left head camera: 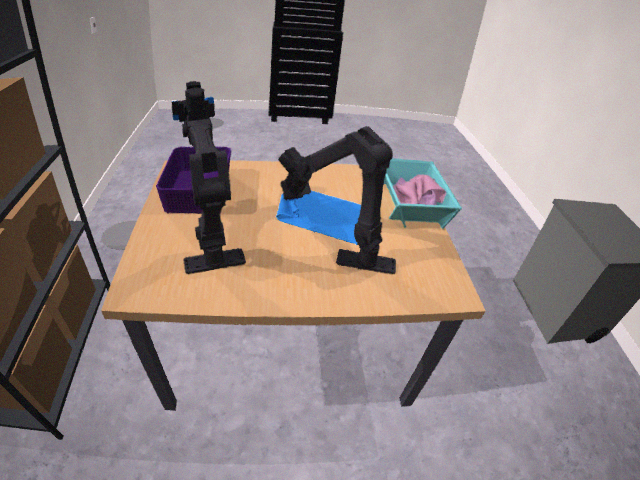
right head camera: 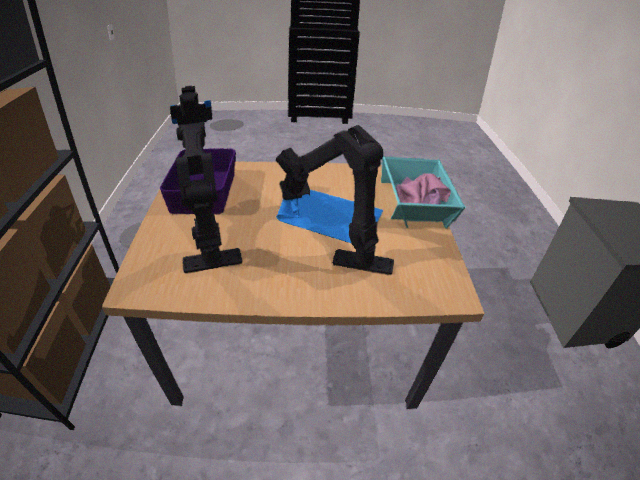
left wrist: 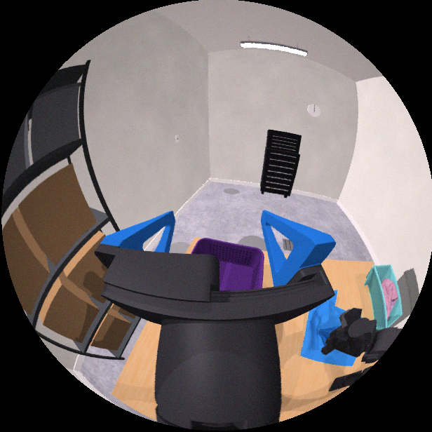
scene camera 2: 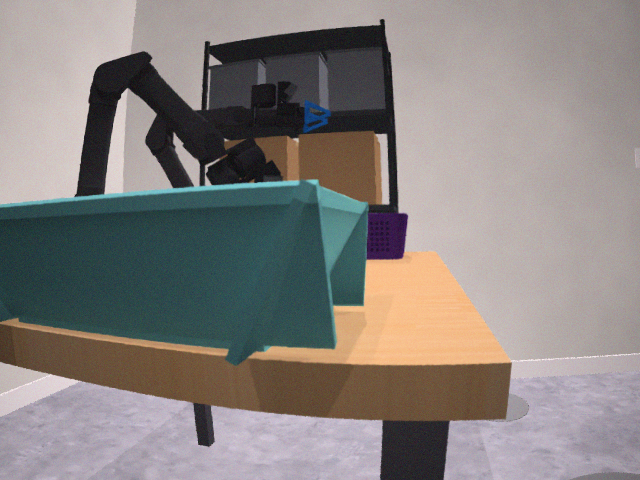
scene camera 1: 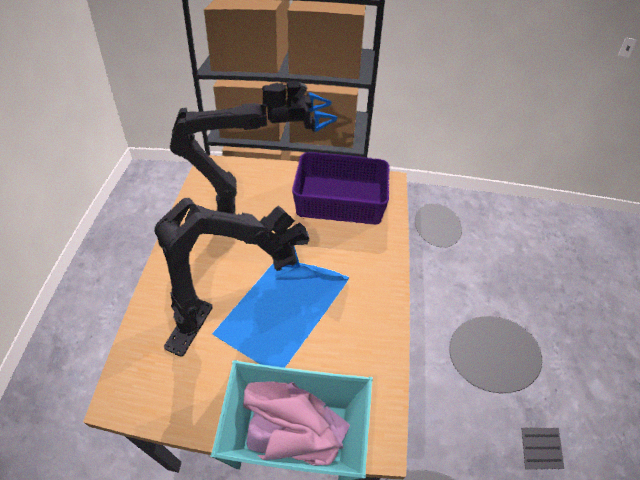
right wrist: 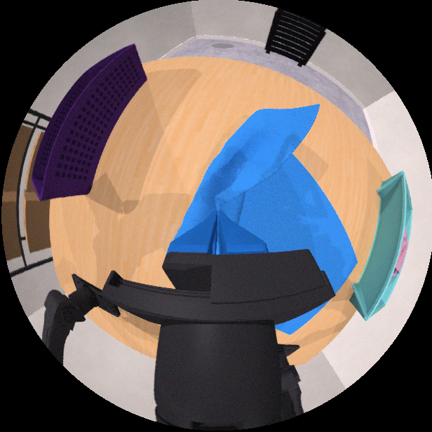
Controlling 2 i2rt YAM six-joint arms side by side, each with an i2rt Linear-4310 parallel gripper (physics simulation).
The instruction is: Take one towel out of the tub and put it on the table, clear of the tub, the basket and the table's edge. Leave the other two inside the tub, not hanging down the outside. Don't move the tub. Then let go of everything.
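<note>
The blue towel [left head camera: 325, 211] [right head camera: 330, 217] [scene camera 1: 279, 315] [right wrist: 300, 215] lies mostly flat on the table, with one end folded over and crumpled. My right gripper [scene camera 1: 297, 262] [right wrist: 217, 215] is shut low over that end; creases rise to its fingertips, which pinch the cloth. The teal tub [left head camera: 439, 212] [scene camera 1: 310, 379] [scene camera 2: 155, 258] holds a crumpled pink towel [left head camera: 418, 188] [scene camera 1: 305, 418] and a mauve towel [scene camera 1: 260, 434] beneath it. The blue towel's near corner lies close to the tub in scene camera 1. My left gripper [scene camera 1: 333, 110] [left wrist: 217, 215] is open and empty, high up near the basket.
The purple basket [left head camera: 178, 201] [scene camera 1: 338, 210] [right wrist: 90, 135] stands at the table's far left in the head views. The tub's outer side reaches the table's [left head camera: 289, 294] right edge. A shelf rack with boxes stands beyond the left side.
</note>
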